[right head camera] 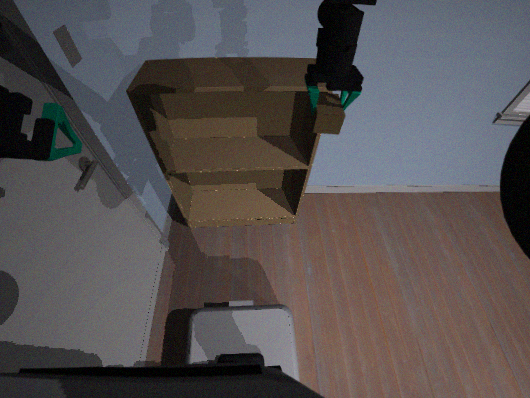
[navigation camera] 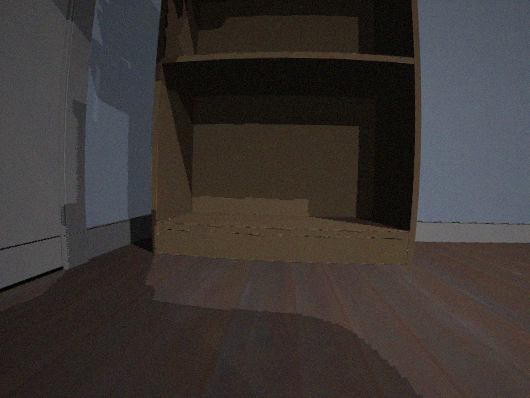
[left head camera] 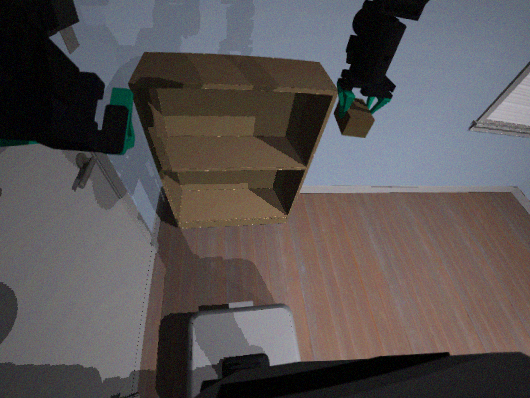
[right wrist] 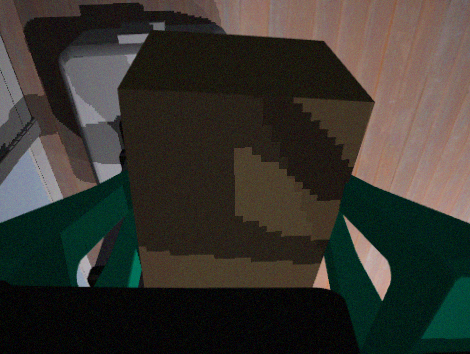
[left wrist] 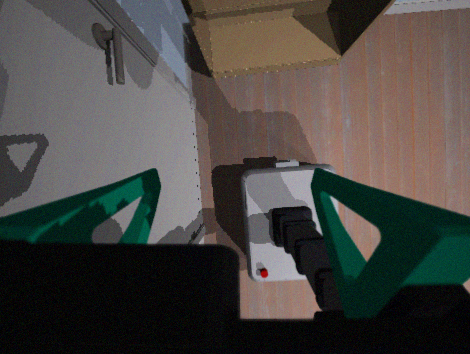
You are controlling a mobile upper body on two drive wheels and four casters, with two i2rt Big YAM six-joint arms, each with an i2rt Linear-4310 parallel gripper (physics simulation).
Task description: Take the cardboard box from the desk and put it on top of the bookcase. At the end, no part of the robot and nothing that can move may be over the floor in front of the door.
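Places are measured from the left arm's base along level axes (x right, y up, z back), in millimetres.
Pixels of known places: left gripper, between the fingertips: [right head camera: 51, 146] [left head camera: 95, 139] [left wrist: 235, 177]; right gripper, between the fingertips: [right head camera: 325, 114] [left head camera: 352, 117] [right wrist: 234, 176].
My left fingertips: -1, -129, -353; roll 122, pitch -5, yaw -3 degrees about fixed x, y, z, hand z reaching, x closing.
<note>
Ahead of a thing's pixels: the offset from my left fingertips to its middle, as dx, dy, dz. "*": to the spot under its first point.
The brown cardboard box @(+469, -83, -195) [left head camera: 356, 126] [right head camera: 330, 122] [right wrist: 200, 125] is held in the air between the green fingers of my right gripper [left head camera: 358, 111] [right head camera: 329, 106] [right wrist: 234, 176], which is shut on it. The bookcase [left head camera: 235, 70] [right head camera: 230, 75] [left wrist: 275, 45] [navigation camera: 280, 251] stands against the blue wall. In the left head view the box appears just right of its top board; in the right head view it overlaps the right edge. My left gripper [left head camera: 125, 120] [right head camera: 65, 135] [left wrist: 235, 177] is wide open and empty, at the left near the door. The desk does not show.
The white door [left head camera: 75, 240] [right head camera: 75, 240] [left wrist: 100, 125] [navigation camera: 30, 125] with its handle @(* -266, -349, -267) [left head camera: 86, 172] [right head camera: 86, 175] [left wrist: 118, 57] is at the left, close to my grey base [left head camera: 267, 325] [right head camera: 270, 330] [left wrist: 280, 187]. A window [left head camera: 512, 102] [right head camera: 520, 107] is at the right.
</note>
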